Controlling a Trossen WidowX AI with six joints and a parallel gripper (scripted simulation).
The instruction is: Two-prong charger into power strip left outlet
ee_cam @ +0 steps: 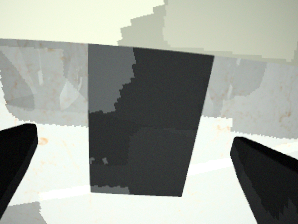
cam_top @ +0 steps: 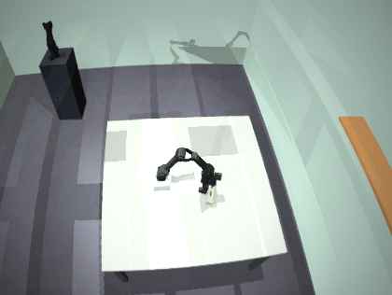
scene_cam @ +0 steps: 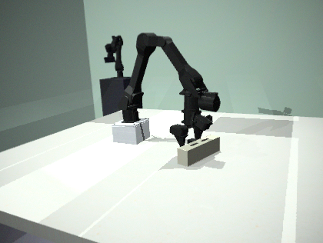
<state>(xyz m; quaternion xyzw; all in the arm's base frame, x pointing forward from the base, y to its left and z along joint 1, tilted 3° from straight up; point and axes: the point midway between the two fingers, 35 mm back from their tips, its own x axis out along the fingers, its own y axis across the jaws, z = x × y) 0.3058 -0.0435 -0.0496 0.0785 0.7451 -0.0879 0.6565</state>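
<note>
Now: gripper tip 4 cm short of the two-prong charger, 1 cm to the left of it and 1 cm below it.
</note>
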